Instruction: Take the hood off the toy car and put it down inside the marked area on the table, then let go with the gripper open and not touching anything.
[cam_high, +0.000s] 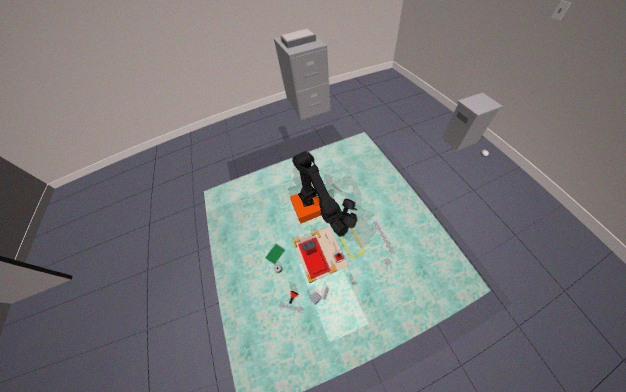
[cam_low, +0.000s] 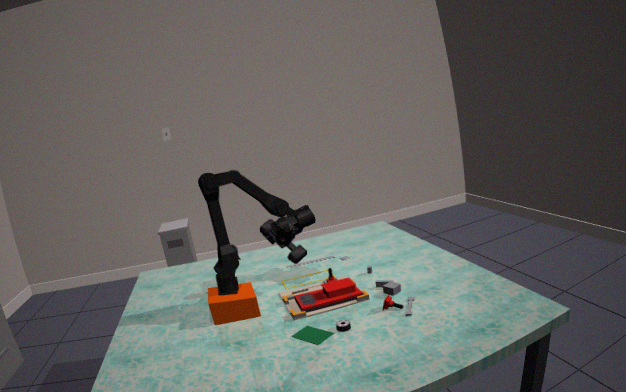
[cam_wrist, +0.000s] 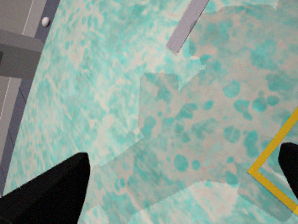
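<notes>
The red hood lies 15 cm ahead of my gripper tip, 26 cm to the right of it and 7 cm below it. The rest, counted from my gripper tip: wheel: 11 cm ahead, 47 cm to the right, 10 cm below; then wrench: 32 cm ahead, 45 cm to the right, 11 cm below; then green card: 2 cm ahead, 47 cm to the right, 11 cm below.
</notes>
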